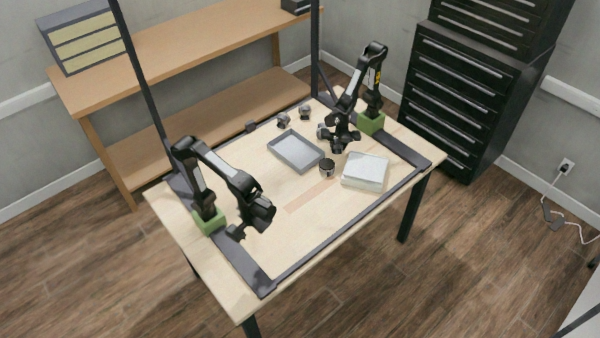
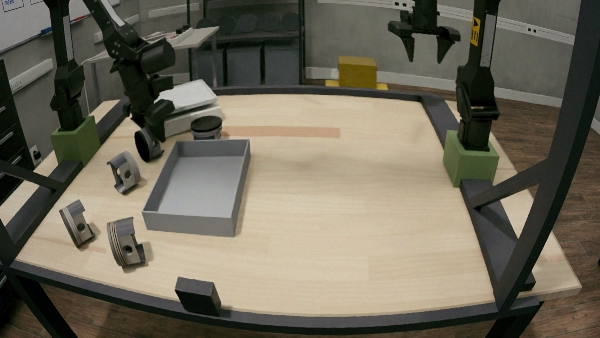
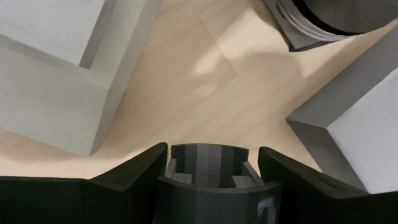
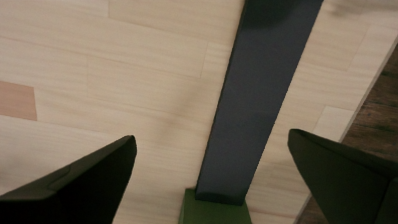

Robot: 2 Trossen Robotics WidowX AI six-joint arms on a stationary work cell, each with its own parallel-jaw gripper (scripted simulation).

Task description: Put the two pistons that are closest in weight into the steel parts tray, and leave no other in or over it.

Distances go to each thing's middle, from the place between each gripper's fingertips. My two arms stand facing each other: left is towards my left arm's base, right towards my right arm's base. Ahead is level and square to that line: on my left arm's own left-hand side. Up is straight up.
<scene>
My left gripper is now 180 mm short of the grey pan (image 2: 191, 94) and 10 mm above it. Round my left hand: white scale (image 2: 179, 122): 170 mm ahead, 10 mm to the left, 30 mm below; steel parts tray (image 2: 199, 178): 130 mm behind, 150 mm to the right, 50 mm below.
Now: the steel parts tray 45 cm to the left of my right hand, 34 cm behind it and 19 cm below it. The rest, counted from my right hand: white scale 61 cm to the left, 16 cm below, 3 cm behind; grey pan 60 cm to the left, 14 cm below, 3 cm behind.
</scene>
